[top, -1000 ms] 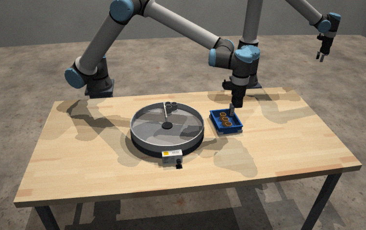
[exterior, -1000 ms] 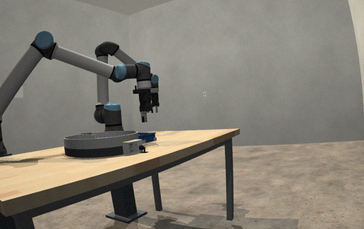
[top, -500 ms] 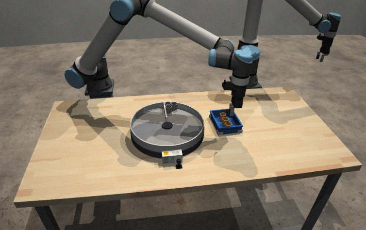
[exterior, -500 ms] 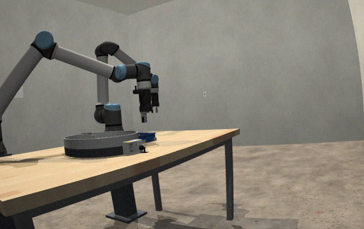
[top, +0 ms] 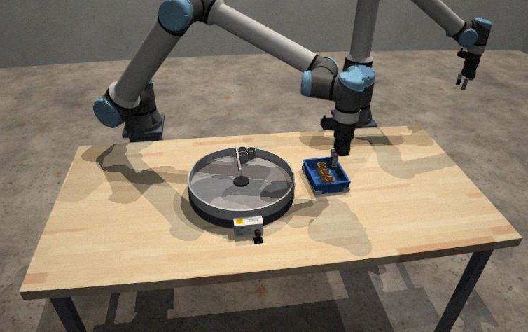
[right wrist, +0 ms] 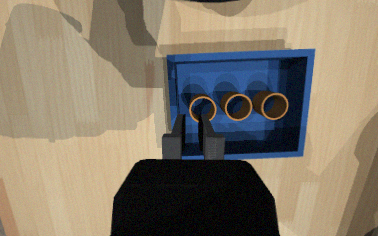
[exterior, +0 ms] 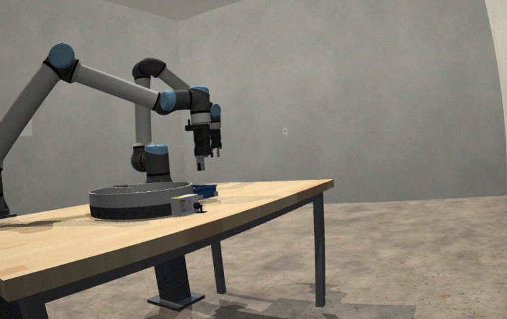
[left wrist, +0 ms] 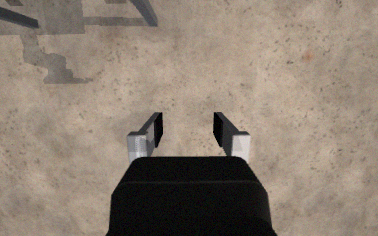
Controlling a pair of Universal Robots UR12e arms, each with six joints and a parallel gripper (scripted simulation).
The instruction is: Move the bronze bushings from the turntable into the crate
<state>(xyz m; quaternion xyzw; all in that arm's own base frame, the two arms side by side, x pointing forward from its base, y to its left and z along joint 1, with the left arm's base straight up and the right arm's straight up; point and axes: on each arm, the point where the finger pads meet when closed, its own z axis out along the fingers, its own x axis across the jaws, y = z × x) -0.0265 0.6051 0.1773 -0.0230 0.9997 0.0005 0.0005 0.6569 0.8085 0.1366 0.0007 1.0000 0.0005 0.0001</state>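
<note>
Now: the blue crate 110 mm below my right hand, 70 mm behind it and 10 mm to the right of it.
</note>
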